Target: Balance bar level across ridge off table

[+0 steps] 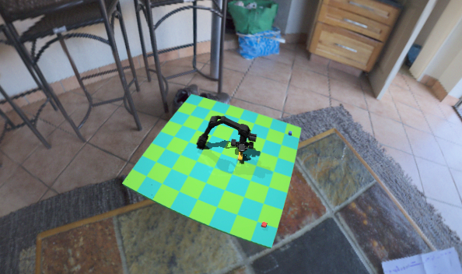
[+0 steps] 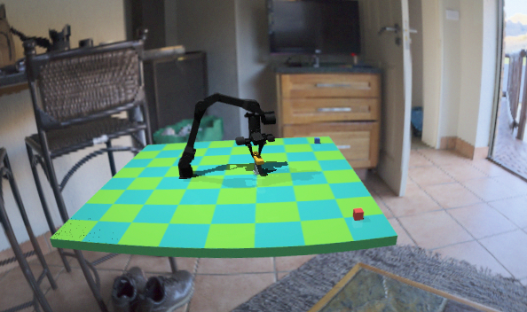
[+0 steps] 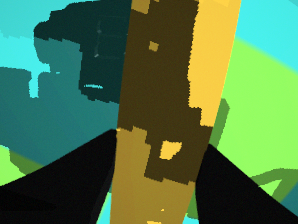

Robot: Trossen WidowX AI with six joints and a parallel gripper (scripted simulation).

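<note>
Now: the bar 1 cm ahead of my gripper tip and 3 cm to the right of it. Round my gripper tip: blue cube: 38 cm ahead, 45 cm to the left, 6 cm below; then red cube: 38 cm ahead, 55 cm to the right, 6 cm below.
</note>
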